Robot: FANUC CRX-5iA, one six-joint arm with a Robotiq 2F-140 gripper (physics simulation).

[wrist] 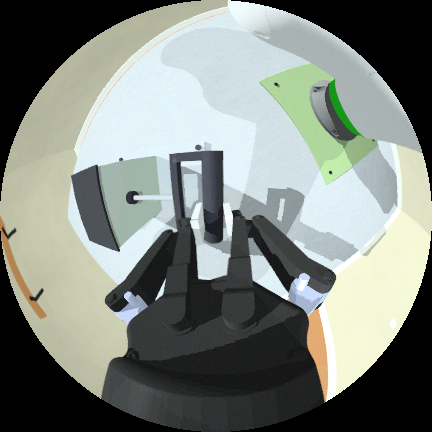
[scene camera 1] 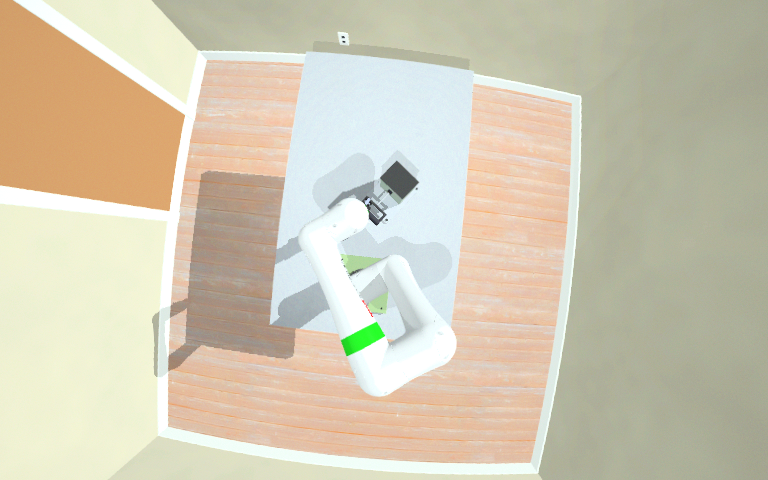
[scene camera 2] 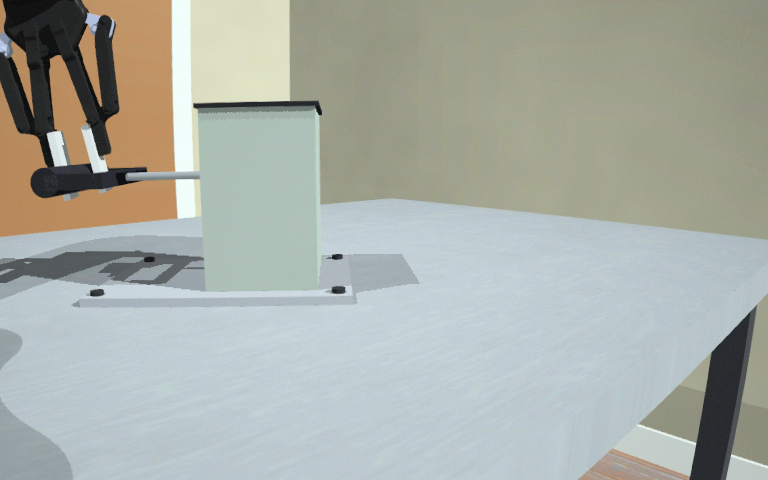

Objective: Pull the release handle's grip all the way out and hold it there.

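Observation:
The release handle's pale green housing (scene camera 1: 398, 181) (scene camera 2: 260, 203) (wrist: 137, 175), with a dark lid, stands upright on the table. A thin grey rod (scene camera 2: 164, 176) (wrist: 152, 197) runs level out of its side to the black handle frame. The frame's outer bar is the round black grip (scene camera 2: 46, 181) (wrist: 212, 175), well apart from the housing, with a long stretch of rod showing. My gripper (scene camera 2: 80, 175) (wrist: 213, 209) is shut on the grip from above, one pale pad on each side of the bar. In scene camera 1 the arm's wrist hides part of the gripper.
The housing's base plate (scene camera 2: 226, 300) is fixed with dark bolts to the pale table (scene camera 1: 385, 107) (scene camera 2: 481, 339). My white arm (scene camera 1: 334, 271) reaches over the table from its light green mounting plate (scene camera 1: 359, 262) (wrist: 295, 105). A table leg (scene camera 2: 722, 396) shows at the right in scene camera 2.

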